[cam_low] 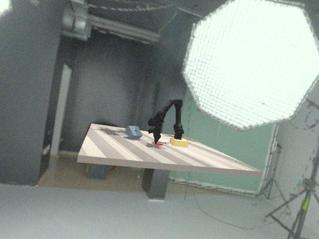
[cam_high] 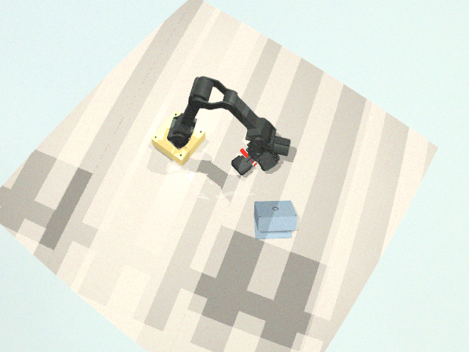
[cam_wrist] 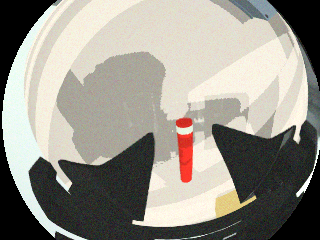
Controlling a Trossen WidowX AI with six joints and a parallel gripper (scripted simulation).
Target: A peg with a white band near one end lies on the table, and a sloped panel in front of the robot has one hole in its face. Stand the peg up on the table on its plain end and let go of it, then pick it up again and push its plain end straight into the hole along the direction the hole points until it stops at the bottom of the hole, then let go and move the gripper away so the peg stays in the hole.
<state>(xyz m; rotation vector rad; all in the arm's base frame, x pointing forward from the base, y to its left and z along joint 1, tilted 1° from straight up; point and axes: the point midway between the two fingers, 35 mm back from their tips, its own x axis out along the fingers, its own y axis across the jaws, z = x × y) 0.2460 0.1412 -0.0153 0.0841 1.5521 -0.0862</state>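
Right now my gripper tip is 1 cm past the red peg. The rest, counted from my gripper tip: sloped panel 20 cm ahead, 12 cm to the right, 5 cm above.
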